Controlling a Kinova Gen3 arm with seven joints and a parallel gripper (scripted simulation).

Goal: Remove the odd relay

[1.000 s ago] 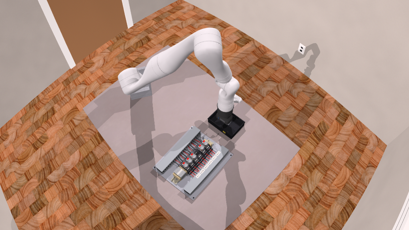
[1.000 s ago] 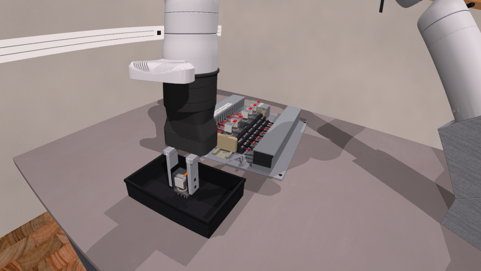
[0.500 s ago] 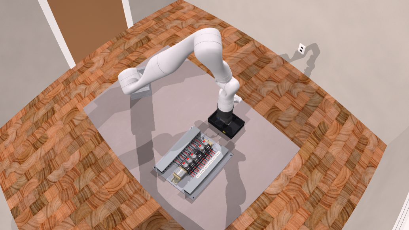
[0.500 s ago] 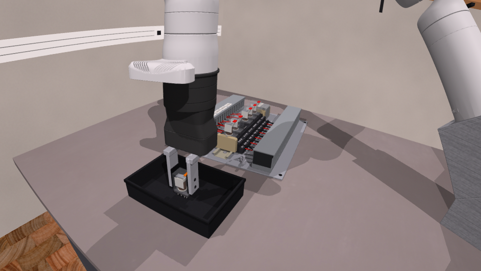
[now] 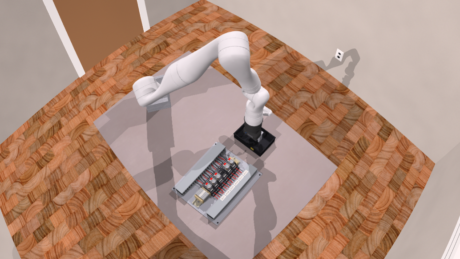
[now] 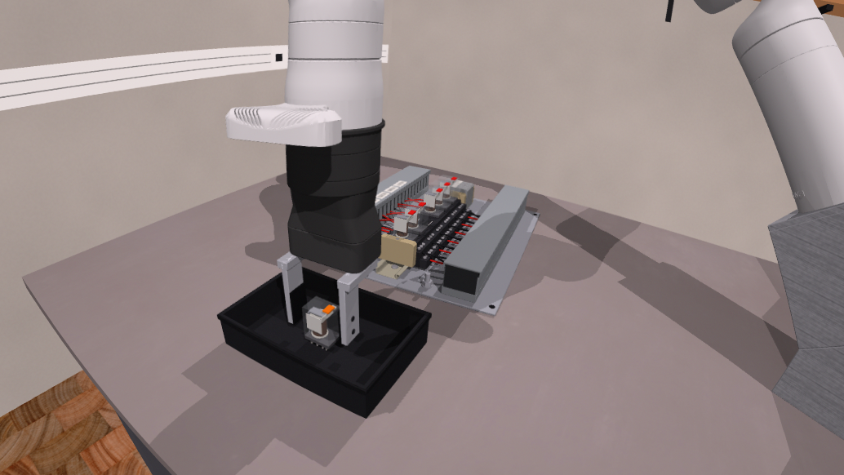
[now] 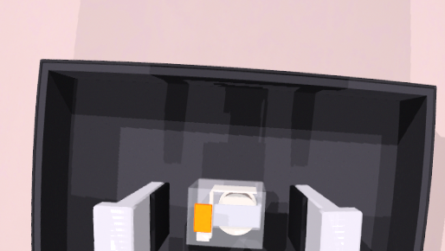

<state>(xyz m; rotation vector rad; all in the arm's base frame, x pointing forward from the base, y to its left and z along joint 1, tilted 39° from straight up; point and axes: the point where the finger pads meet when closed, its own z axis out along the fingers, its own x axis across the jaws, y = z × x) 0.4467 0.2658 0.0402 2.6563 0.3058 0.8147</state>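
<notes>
Right now my hand is 20 mm above the tray.
</notes>
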